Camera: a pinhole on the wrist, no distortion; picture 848 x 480 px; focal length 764.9 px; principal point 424.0 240.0 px. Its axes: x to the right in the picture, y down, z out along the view. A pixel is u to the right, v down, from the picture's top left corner.
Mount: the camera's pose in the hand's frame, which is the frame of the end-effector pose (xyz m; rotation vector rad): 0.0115 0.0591 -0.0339 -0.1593 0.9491 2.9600
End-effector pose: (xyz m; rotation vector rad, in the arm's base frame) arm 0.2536 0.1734 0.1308 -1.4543 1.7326 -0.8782
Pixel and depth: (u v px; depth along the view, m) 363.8 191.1 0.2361
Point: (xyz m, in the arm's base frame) 0.2727 0.1836 -0.1257
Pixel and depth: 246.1 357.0 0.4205
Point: 0.4162 0.1201 -0.2739
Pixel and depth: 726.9 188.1 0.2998
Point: 0.2982 0.3274 -0.1656
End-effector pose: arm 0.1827 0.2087 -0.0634 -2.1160 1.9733 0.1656
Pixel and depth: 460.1 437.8 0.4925
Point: -0.0267 0.3656 -0.4920
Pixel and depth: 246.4 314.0 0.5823
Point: -0.1203 0.2230 -0.5875
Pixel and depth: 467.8 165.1 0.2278
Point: -0.0160 0.2508 -0.2104
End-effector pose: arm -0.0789 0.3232 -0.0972 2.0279 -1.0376 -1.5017
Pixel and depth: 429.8 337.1 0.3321
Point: -0.3944 0.2280 -0.0172
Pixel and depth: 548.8 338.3 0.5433
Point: -0.6079 0.2632 0.0600
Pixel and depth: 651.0 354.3 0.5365
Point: -0.6073 0.3240 0.0978
